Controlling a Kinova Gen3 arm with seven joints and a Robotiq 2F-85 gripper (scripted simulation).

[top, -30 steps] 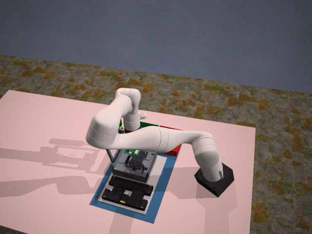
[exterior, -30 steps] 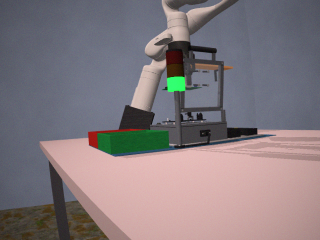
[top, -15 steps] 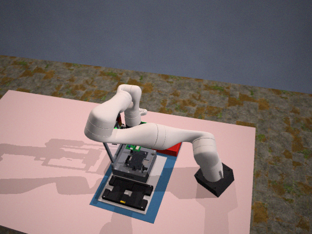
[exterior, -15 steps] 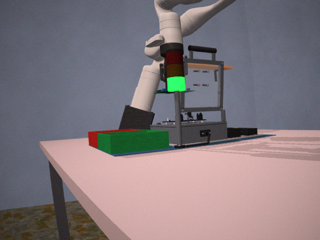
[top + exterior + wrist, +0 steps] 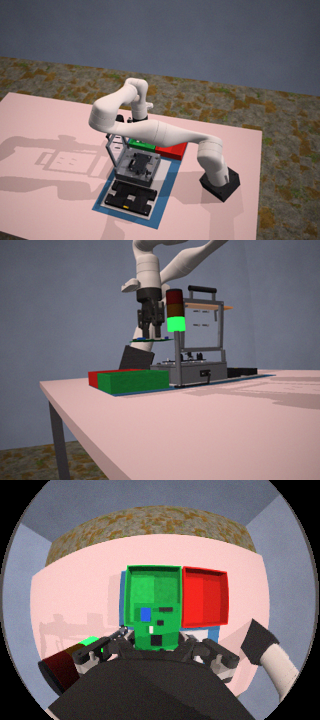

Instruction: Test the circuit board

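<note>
Right now my hand is 7 cm to the left of the green bin and 13 cm above it. Also, from my hand: tester lid: 11 cm ahead, 11 cm to the left, 4 cm above; then green circuit board: 1 cm below; then red bin: 15 cm behind, 4 cm to the right, 13 cm below.
</note>
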